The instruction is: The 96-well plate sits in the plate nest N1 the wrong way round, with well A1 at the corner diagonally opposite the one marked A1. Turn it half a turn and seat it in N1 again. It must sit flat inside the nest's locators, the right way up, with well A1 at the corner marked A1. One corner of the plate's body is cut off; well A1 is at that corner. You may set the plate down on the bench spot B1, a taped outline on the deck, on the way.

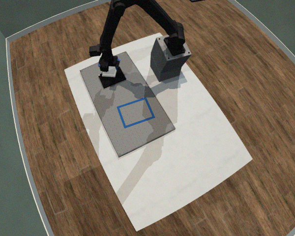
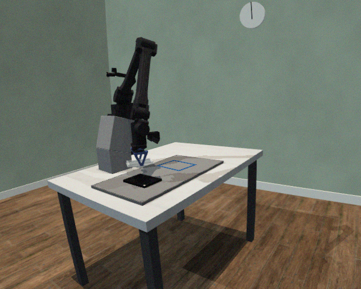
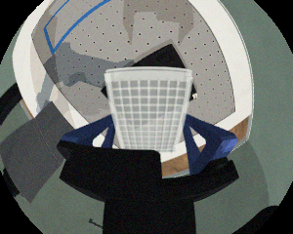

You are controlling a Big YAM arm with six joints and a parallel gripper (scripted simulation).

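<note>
Now: hand right at the white 96-well plate. Round my hand: white A1 mark: 90 mm below, 80 mm ahead, 50 mm to the right; then black plate nest N1: 100 mm below.
</note>
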